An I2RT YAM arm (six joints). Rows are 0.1 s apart.
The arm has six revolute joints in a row. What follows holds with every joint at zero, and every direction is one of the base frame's. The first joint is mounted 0.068 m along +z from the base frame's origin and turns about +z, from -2.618 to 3.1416 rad. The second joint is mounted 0.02 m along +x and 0.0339 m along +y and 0.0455 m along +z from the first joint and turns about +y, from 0 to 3.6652 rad. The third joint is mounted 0.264 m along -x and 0.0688 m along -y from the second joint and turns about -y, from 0 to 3.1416 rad. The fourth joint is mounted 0.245 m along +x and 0.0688 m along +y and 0.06 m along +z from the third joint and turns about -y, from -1.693 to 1.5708 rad. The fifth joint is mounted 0.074 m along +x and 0.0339 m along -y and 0.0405 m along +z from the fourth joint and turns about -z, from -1.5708 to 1.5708 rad. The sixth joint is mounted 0.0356 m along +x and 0.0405 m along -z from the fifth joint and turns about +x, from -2.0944 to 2.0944 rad. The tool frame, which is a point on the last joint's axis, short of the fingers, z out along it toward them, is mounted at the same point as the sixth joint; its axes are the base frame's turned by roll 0, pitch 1.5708 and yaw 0 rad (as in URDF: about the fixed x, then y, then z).
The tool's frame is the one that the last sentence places.
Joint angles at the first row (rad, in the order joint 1, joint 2, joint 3, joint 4, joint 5, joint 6):
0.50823, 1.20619, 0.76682, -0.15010, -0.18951, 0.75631
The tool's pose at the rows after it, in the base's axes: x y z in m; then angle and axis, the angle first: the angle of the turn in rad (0 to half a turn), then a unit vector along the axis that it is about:
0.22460, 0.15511, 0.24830, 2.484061, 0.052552, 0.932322, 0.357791
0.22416, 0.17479, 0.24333, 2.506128, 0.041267, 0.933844, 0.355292
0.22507, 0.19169, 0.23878, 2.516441, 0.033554, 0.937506, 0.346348
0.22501, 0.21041, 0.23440, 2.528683, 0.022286, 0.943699, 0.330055
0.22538, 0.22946, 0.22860, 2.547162, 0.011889, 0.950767, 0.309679
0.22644, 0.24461, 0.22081, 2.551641, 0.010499, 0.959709, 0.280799
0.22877, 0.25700, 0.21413, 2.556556, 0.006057, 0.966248, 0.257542
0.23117, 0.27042, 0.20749, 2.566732, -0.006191, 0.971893, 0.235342
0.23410, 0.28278, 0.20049, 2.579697, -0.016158, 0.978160, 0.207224
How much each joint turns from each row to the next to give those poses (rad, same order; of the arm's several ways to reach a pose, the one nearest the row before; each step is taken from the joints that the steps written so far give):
0.07830, 0.04269, 0.02764, 0.00104, 0.05212, 0.01508
0.06239, 0.05541, 0.02389, 0.01592, 0.03057, 0.02094
0.04812, 0.05519, 0.02933, 0.00754, 0.03669, 0.01160
0.05175, 0.06071, 0.04225, -0.01308, 0.04339, 0.00503
0.04704, 0.06816, 0.05046, -0.02512, 0.03994, 0.00583
0.03559, 0.06383, 0.04358, -0.02711, 0.05680, 0.00842
0.02312, 0.05709, 0.04215, -0.02427, 0.03744, 0.00015
0.02225, 0.06054, 0.04965, -0.02981, 0.02586, -0.01045
0.01826, 0.06191, 0.05612, -0.04550, 0.02977, -0.00874

